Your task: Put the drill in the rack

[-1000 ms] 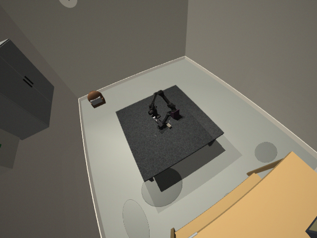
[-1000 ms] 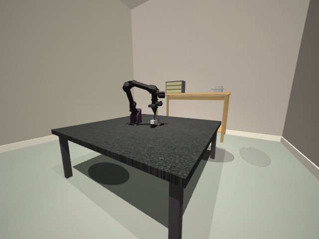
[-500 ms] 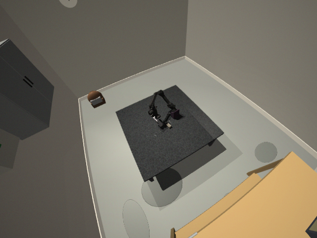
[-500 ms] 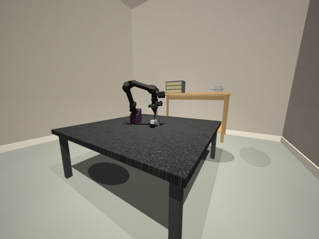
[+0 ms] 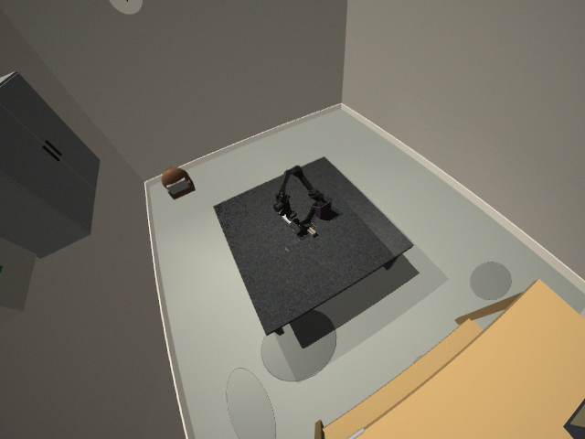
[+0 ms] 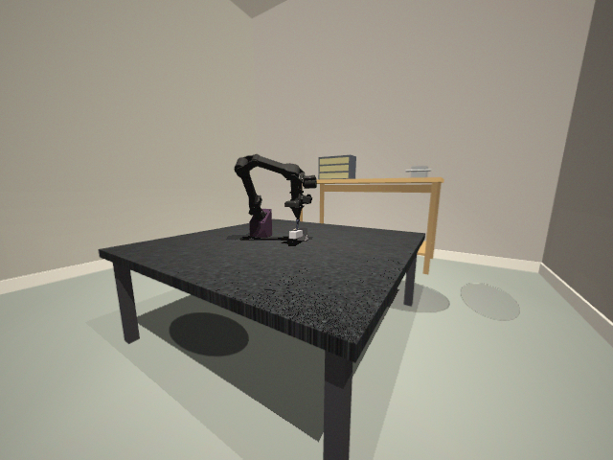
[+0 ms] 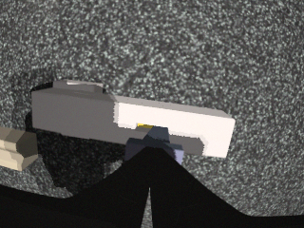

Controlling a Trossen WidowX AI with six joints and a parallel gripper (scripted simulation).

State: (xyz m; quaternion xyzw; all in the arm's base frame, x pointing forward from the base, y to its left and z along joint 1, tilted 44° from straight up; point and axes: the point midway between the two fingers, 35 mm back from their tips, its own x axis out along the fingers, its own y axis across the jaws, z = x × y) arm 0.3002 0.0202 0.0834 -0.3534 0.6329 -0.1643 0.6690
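Right now my gripper tip is 2 cm past the drill, 5 cm to the right of it and 8 cm above it.
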